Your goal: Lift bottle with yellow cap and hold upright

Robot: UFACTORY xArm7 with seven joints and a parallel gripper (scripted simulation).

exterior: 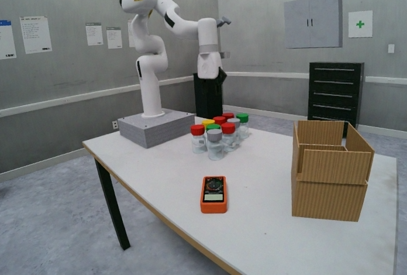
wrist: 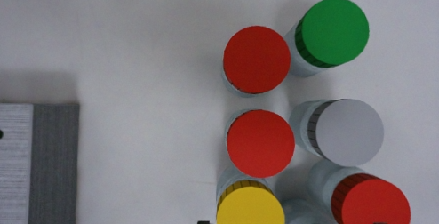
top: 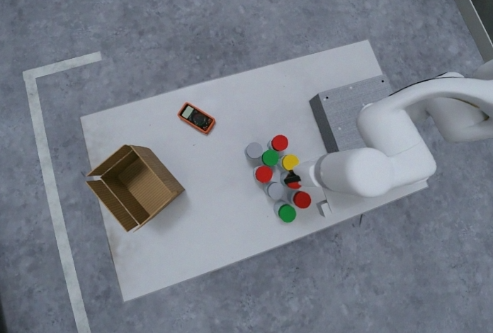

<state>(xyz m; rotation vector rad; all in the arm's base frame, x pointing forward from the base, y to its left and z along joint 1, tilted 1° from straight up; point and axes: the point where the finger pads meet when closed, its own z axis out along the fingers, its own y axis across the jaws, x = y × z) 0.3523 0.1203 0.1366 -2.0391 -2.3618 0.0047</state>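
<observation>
My hand is 3 cm to the left of the yellow-capped bottle and 18 cm above it. Round my hand: orange multimeter (29 cm ahead, 25 cm to the right, 21 cm below).
</observation>
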